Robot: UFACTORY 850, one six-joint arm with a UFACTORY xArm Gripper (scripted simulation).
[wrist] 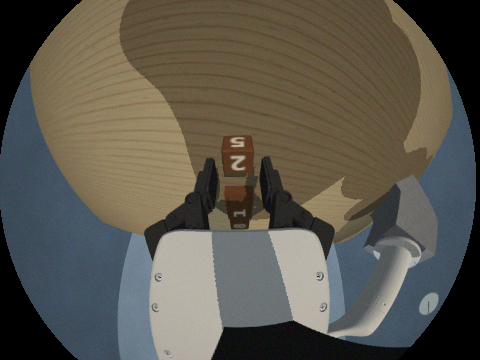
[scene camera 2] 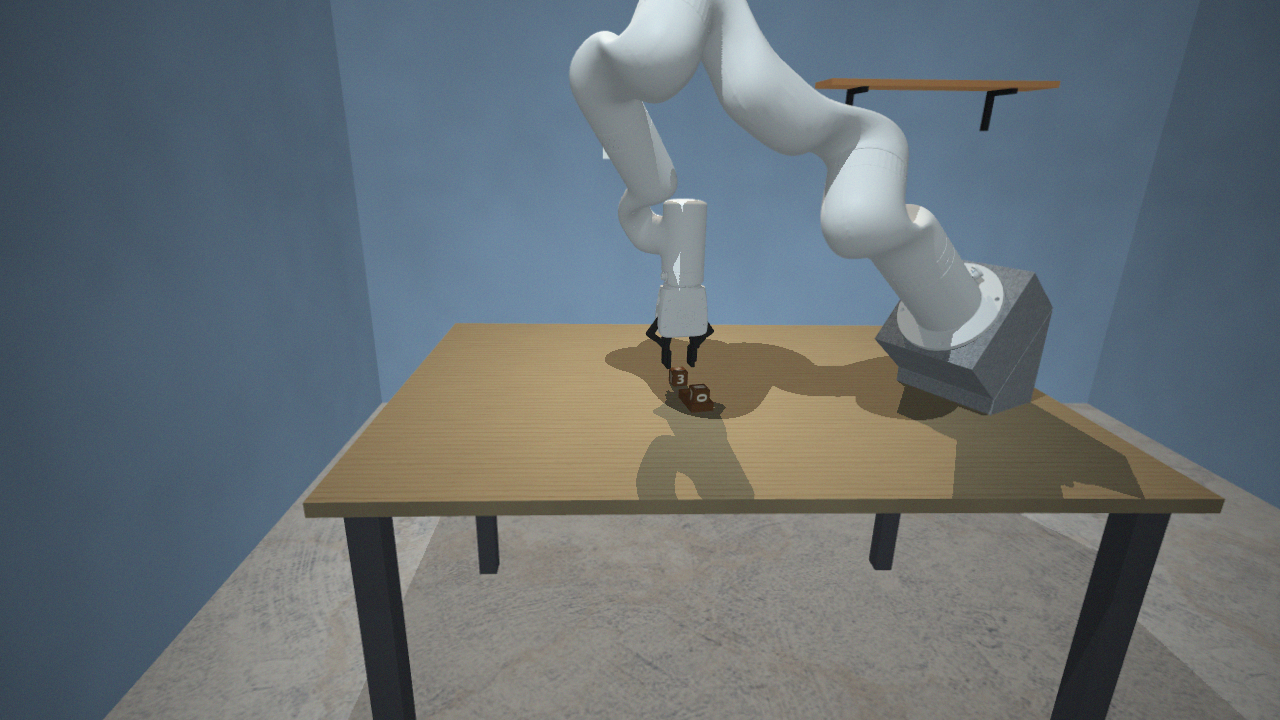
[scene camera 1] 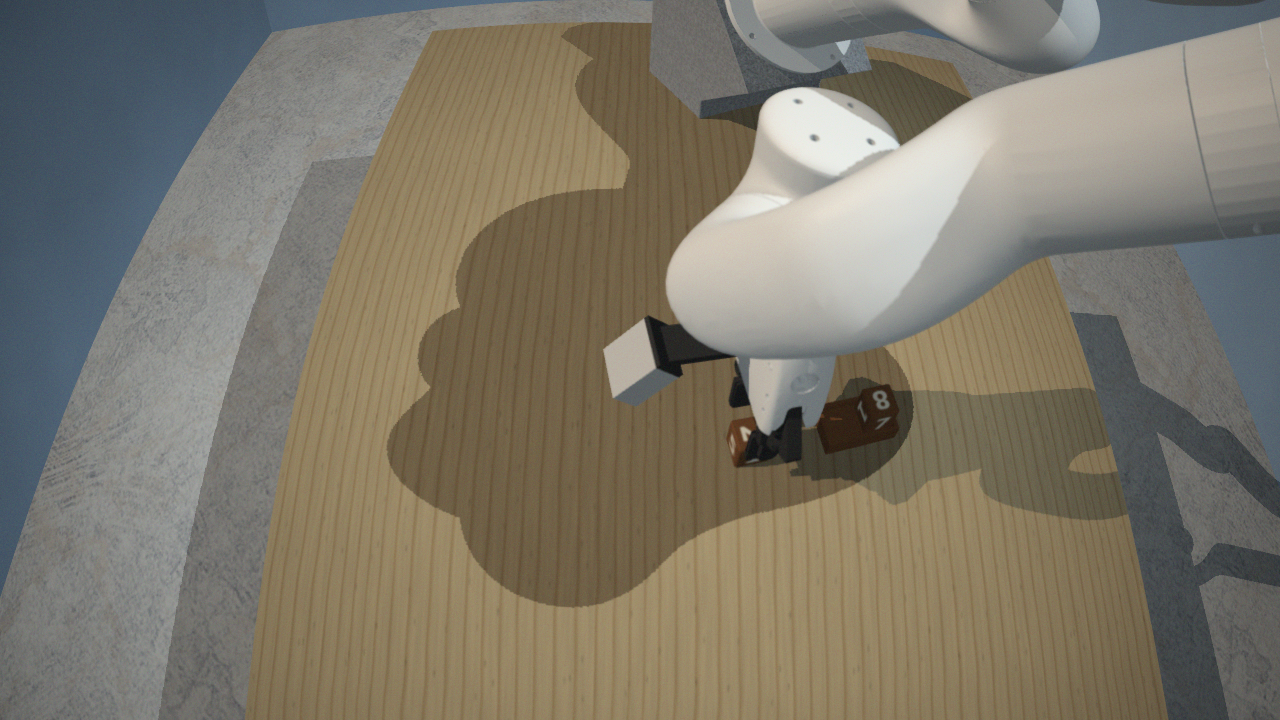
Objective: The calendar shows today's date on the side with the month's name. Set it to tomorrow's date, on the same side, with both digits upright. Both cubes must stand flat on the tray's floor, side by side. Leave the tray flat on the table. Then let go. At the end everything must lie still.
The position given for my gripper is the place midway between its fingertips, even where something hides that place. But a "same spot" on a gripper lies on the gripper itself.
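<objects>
My gripper: visible in scene camera 1 (pixel 754 427), the wrist view, scene camera 2. Gripper, same spot: (wrist: pixel 284 213) and (scene camera 2: pixel 691 337).
</objects>
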